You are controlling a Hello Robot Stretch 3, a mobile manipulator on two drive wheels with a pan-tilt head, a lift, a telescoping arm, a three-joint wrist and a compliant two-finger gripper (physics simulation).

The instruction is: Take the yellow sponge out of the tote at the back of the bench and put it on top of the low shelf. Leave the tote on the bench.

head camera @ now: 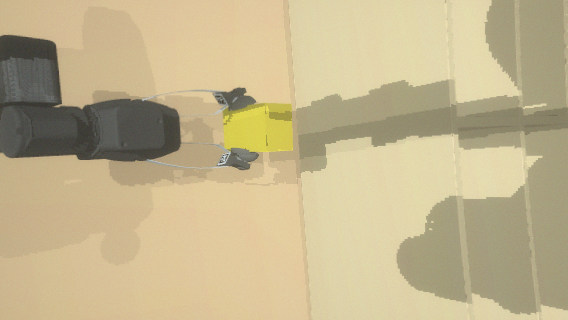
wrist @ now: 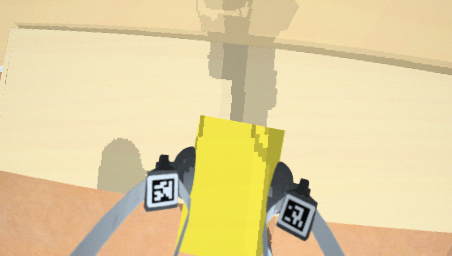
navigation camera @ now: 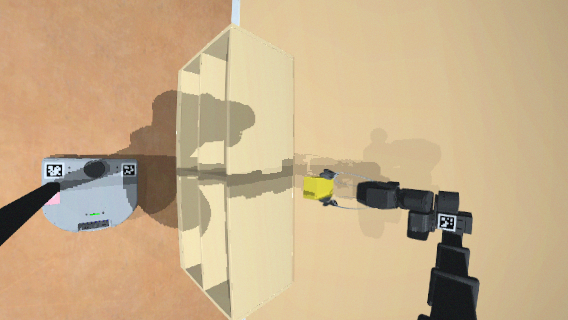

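Where they show: gripper, between the fingertips: [head camera: 252,128] [navigation camera: 320,186]; robot's base, origin of its link: [navigation camera: 94,168].
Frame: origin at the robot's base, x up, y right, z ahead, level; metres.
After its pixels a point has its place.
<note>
The yellow sponge [head camera: 277,131] @[x 0.927, y 0.467, z -0.013 m] [navigation camera: 312,188] @[x 0.933, y 0.467, z -0.019 m] [wrist: 225,215] is a block held between the two dark finger pads. My gripper [head camera: 237,129] @[x 0.921, y 0.527, z -0.021 m] [navigation camera: 328,188] @[x 0.921, y 0.527, z -0.021 m] [wrist: 232,172] @[x 0.921, y 0.527, z -0.021 m] is shut on it. The low shelf [head camera: 370,210] @[x 0.611, y 0.568, z 0.142 m] [navigation camera: 260,100] @[x 0.611, y 0.538, z 0.312 m] [wrist: 75,100] is pale wood with a wide flat top. In the head and navigation views the sponge appears just off the long edge of the shelf top, against the tan surface. In the wrist view it overlaps the shelf top. How high it hangs cannot be told. The tote and the bench do not show.
The tan surface [head camera: 200,250] @[x 0.869, y 0.784, z 0.200 m] [navigation camera: 475,125] @[x 1.317, y 0.785, z 0.178 m] runs along the long edge of the shelf. Open compartments [navigation camera: 212,100] @[x 0.345, y 0.450, z 0.348 m] line its other side, above the reddish floor [navigation camera: 125,60] @[x 0.001, y 0.101, z 0.569 m]. My base [navigation camera: 90,200] @[x 0.160, y -0.015, z -0.129 m] stands on that floor. My arm [navigation camera: 452,285] @[x 1.257, y 0.289, z -0.083 m] comes in at the lower right. Shadows cross the shelf.
</note>
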